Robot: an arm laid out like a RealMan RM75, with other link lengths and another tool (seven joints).
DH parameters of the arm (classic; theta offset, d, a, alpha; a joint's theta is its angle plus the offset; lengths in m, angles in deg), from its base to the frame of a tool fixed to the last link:
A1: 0 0.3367 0 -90
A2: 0 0 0 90
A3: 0 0.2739 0 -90
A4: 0 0 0 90
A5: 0 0.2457 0 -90
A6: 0 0 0 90
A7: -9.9 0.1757 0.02 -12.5
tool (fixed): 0 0.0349 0 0
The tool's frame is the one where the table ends.
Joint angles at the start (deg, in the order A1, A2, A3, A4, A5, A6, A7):
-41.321, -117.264, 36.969, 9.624, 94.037, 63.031, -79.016
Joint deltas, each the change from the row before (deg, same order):
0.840, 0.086, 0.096, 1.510, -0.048, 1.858, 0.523
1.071, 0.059, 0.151, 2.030, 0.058, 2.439, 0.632
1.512, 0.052, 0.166, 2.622, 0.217, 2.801, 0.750
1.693, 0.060, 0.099, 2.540, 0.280, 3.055, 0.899
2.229, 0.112, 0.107, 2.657, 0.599, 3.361, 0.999
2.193, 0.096, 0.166, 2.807, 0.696, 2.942, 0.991
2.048, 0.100, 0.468, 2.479, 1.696, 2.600, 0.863
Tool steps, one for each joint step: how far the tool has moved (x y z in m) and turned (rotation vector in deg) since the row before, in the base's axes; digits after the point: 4 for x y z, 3 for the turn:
0.0010, -0.0020, 0.0078, 0.779, -0.060, -1.725
0.0018, -0.0033, 0.0094, 0.875, 0.024, -2.352
0.0001, -0.0053, 0.0113, 1.061, 0.349, -2.648
-0.0008, -0.0078, 0.0108, 0.920, 0.380, -2.707
-0.0045, -0.0119, 0.0104, 0.662, 0.712, -2.599
-0.0050, -0.0117, 0.0098, 0.672, 1.186, -2.412
-0.0062, -0.0139, 0.0039, -0.533, 2.020, -2.247

